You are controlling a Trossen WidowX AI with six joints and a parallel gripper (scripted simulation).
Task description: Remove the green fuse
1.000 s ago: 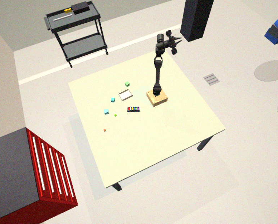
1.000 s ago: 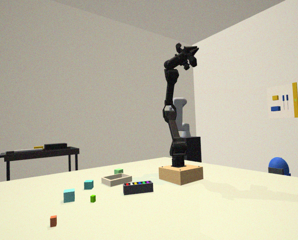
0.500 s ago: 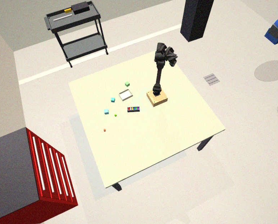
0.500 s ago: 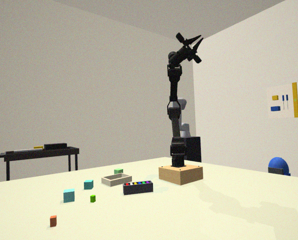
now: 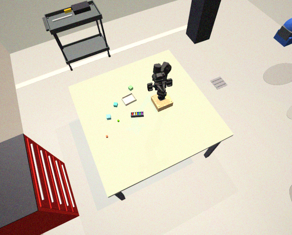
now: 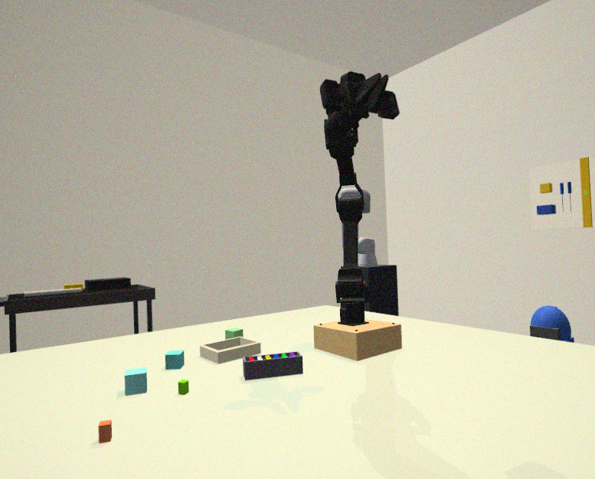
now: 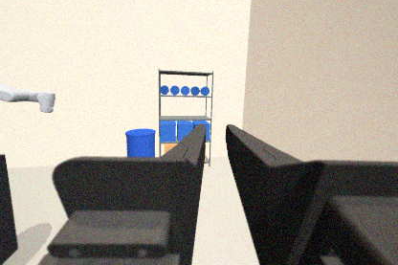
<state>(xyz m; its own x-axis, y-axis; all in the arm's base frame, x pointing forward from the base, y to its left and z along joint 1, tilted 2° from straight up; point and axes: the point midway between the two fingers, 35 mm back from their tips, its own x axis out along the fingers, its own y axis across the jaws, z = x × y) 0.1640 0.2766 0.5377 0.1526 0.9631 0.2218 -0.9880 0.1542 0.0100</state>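
My gripper tip is 60 cm above the green fuse, 23 cm to the left of it and 11 cm short of it. The rest, counted from my gripper tip: tray: 62 cm below, 45 cm to the right, 15 cm ahead; small green cube: 61 cm below, 34 cm ahead, 26 cm to the right; orange cube: 61 cm below, 50 cm ahead, 14 cm to the right.
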